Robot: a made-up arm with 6 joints. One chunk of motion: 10 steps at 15 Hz.
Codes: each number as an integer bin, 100 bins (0 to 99) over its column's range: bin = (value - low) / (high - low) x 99, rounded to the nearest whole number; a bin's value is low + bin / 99 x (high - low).
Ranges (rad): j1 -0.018..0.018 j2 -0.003..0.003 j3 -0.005..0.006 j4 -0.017..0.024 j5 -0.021..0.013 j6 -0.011..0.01
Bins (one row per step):
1: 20 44 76 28 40 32
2: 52 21 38 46 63 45
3: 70 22 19 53 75 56
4: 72 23 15 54 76 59
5: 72 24 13 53 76 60
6: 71 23 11 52 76 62
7: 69 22 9 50 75 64
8: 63 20 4 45 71 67
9: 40 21 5 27 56 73
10: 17 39 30 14 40 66
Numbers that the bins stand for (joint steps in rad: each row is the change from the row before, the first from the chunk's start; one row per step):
1: -0.01073 -0.00033 0.00344 -0.00540 -0.00726 -0.00421
2: 0.00091 -0.00173 -0.00078 0.00205 0.00064 -0.00145
3: 0.00745 -0.00167 -0.00289 0.00495 0.00476 0.00088
4: 0.00818 -0.00161 -0.00333 0.00536 0.00510 0.00152
5: 0.00818 -0.00155 -0.00356 0.00495 0.00510 0.00173
6: 0.00782 -0.00161 -0.00378 0.00454 0.00510 0.00215
7: 0.00709 -0.00167 -0.00400 0.00371 0.00476 0.00258
8: 0.00491 -0.00179 -0.00456 0.00164 0.00338 0.00321
9: -0.00345 -0.00173 -0.00444 -0.00582 -0.00177 0.00448
10: -0.01182 -0.00064 -0.00167 -0.01120 -0.00726 0.00300

